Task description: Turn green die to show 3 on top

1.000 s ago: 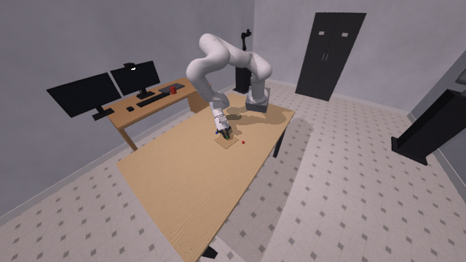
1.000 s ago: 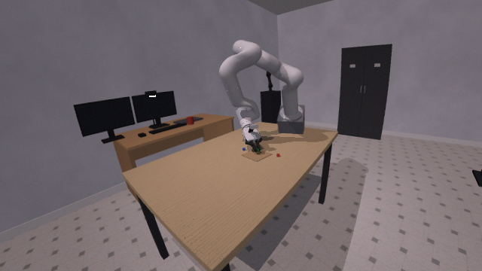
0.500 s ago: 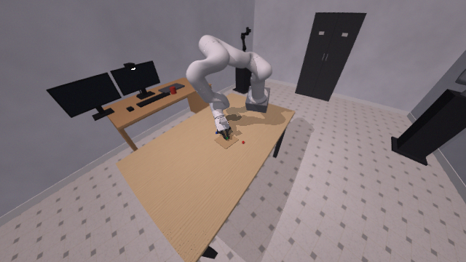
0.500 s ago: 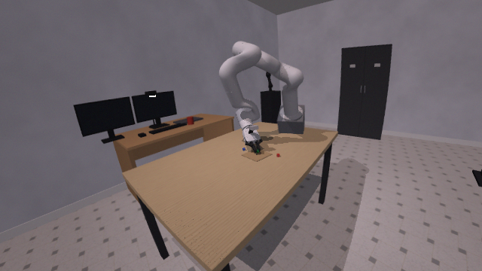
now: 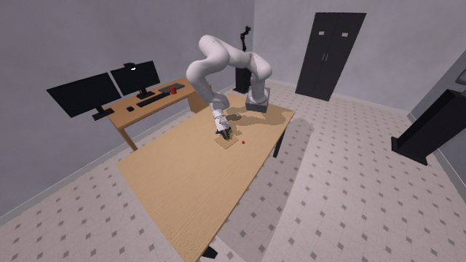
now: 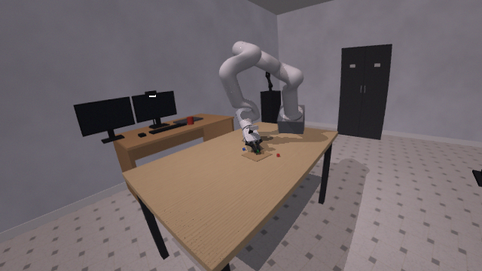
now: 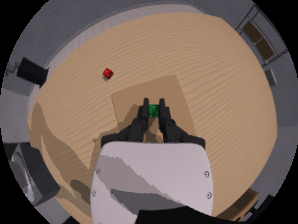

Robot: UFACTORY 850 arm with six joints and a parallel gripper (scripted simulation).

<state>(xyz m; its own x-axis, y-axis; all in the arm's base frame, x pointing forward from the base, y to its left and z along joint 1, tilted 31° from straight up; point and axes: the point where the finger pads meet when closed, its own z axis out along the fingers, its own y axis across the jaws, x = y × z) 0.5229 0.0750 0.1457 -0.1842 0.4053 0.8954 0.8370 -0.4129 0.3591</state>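
Right now my hand is 20 mm above the green die and 10 mm to the right of it. The rest, counted from my hand: red die: 120 mm to the left, 70 mm behind, 30 mm below; tan mat: 40 mm below; blue die: 120 mm to the right, 30 mm below, 10 mm ahead.
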